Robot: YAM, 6 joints.
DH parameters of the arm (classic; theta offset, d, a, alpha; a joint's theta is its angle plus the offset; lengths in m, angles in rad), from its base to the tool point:
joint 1: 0 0.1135 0.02 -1.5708
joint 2: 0 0 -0.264 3.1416
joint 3: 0.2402 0 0.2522 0
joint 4: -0.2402 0 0.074 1.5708
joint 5: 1.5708 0 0 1.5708
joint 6: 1.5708 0.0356 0 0
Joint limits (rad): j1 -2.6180..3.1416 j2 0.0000..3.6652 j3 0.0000..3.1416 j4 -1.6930..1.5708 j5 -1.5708..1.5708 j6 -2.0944..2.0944
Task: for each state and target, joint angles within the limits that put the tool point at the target. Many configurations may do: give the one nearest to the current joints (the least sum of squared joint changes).
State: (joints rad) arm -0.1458 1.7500 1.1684 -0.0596 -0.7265 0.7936
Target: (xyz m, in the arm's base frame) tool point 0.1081 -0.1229 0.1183
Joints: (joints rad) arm -0.9789 1.2867 0.4263 -0.6024 -0.6357 0.7936
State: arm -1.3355 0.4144 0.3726 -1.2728 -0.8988 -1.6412
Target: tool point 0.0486 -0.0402 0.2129
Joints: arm -1.1748 0.4187 0.4950 -1.2392 -0.9684 -1.6412
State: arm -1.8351 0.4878 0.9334 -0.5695 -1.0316 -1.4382
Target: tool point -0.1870 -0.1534 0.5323
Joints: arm -2.5636 1.2634 1.6502 -0.1895 -0.8321 -1.4382
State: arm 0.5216 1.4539 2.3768 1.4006 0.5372 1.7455
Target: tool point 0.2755 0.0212 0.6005
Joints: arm 0.1508 1.7870 2.0777 1.4612 0.6113 1.7455
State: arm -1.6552 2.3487 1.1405 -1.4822 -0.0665 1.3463
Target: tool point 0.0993 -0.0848 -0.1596
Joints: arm -0.7806 3.2191 1.2295 -1.1107 -0.2738 1.3463
